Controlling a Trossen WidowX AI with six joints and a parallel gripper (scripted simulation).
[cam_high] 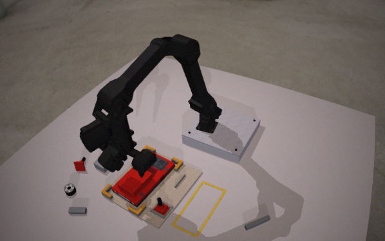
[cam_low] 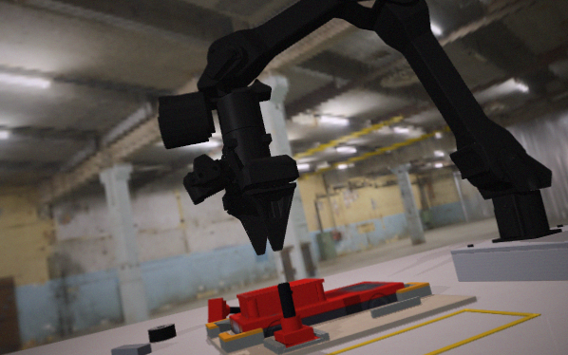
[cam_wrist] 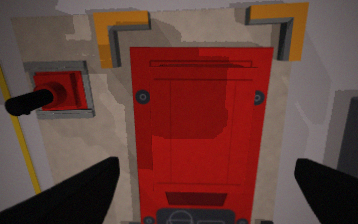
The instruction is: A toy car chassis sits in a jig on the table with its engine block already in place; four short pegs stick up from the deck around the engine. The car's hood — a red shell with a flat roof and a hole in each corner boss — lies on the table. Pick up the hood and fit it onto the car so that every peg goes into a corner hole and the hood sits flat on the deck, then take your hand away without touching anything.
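Now: the red hood 5 cm below my gripper tip. Round my gripper tip: black wheel (21 cm to the right, 10 cm ahead, 8 cm below); then grey engine block (7 cm below).
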